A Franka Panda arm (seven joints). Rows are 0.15 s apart.
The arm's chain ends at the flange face. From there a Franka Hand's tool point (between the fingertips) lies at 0.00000 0.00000 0.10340 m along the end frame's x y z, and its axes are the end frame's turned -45 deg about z.
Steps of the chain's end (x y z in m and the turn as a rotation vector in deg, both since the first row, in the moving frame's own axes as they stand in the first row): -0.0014, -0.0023, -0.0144, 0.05, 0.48, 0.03; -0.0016, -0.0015, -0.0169, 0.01, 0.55, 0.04; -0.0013, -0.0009, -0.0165, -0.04, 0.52, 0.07; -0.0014, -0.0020, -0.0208, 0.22, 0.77, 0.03; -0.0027, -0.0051, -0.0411, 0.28, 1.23, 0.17; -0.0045, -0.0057, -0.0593, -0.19, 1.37, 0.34; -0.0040, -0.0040, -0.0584, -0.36, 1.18, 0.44; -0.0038, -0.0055, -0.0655, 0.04, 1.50, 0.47; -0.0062, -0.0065, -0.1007, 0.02, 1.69, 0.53
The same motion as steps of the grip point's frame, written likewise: 0.0013, -0.0021, -0.0144, -0.30, 0.37, 0.03; 0.0006, -0.0015, -0.0169, -0.38, 0.40, 0.04; 0.0003, -0.0008, -0.0165, -0.40, 0.34, 0.07; 0.0017, -0.0017, -0.0208, -0.39, 0.70, 0.03; 0.0036, -0.0043, -0.0411, -0.67, 1.07, 0.17; 0.0023, -0.0052, -0.0593, -1.10, 0.83, 0.34; 0.0010, -0.0037, -0.0584, -1.09, 0.58, 0.44; 0.0032, -0.0047, -0.0655, -1.03, 1.09, 0.47; 0.0024, -0.0068, -0.1007, -1.18, 1.21, 0.53
